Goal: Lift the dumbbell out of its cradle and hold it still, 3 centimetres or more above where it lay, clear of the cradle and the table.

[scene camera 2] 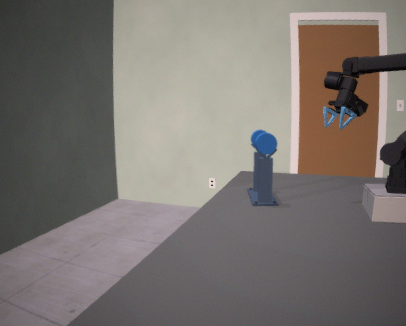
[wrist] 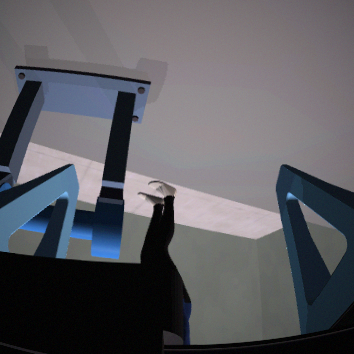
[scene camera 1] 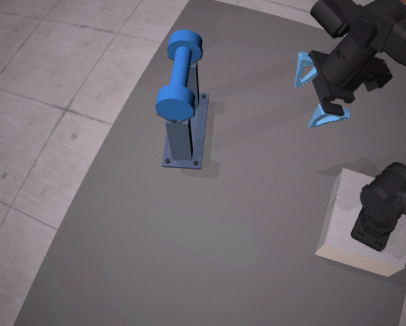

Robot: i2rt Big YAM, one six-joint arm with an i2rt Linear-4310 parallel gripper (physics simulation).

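Seen in the pictures: gripper, fingertip midpoint: [scene camera 2: 333, 128] [wrist: 177, 175] [scene camera 1: 303, 105]; arm's base at its link origin: [scene camera 2: 398, 190] [scene camera 1: 374, 222].
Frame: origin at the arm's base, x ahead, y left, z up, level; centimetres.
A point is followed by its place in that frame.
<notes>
The blue dumbbell [scene camera 1: 181, 67] @[x 53.1, y -3.4, z 16.0 cm] [scene camera 2: 266, 144] @[x 49.1, y 5.8, z 13.9 cm] [wrist: 107, 227] @[x 46.4, y 2.6, z 15.5 cm] lies level across the tops of the two posts of the grey-blue cradle [scene camera 1: 179, 142] @[x 49.1, y 5.5, z 0.4 cm] [scene camera 2: 265, 177] @[x 49.3, y 5.6, z 1.4 cm] [wrist: 80, 95] @[x 53.2, y -2.9, z -8.4 cm], which stands on its base plate on the table. My gripper [scene camera 1: 305, 106] @[x 25.7, y -4.6, z 20.5 cm] [scene camera 2: 334, 127] @[x 25.7, y -4.6, z 20.5 cm] [wrist: 177, 175] @[x 25.7, y -4.6, z 20.5 cm] is open, with its light-blue fingers wide apart and empty. It is in the air to the right of the dumbbell in both scene views, well apart from it, and higher than it in scene camera 2. In the wrist view the left finger hides part of the dumbbell.
The grey table [scene camera 1: 150, 225] @[x 46.3, y 24.0, z -9.2 cm] [scene camera 2: 250, 260] @[x 37.7, y 50.9, z -9.2 cm] has its edge to the left of the cradle. The arm's base stands on a pale block [scene camera 1: 340, 220] @[x 7.7, y 3.5, z -0.1 cm] [scene camera 2: 395, 207] @[x 1.2, y 8.9, z -3.9 cm] at the right. A person's legs [wrist: 162, 220] show beyond the table edge in the wrist view.
</notes>
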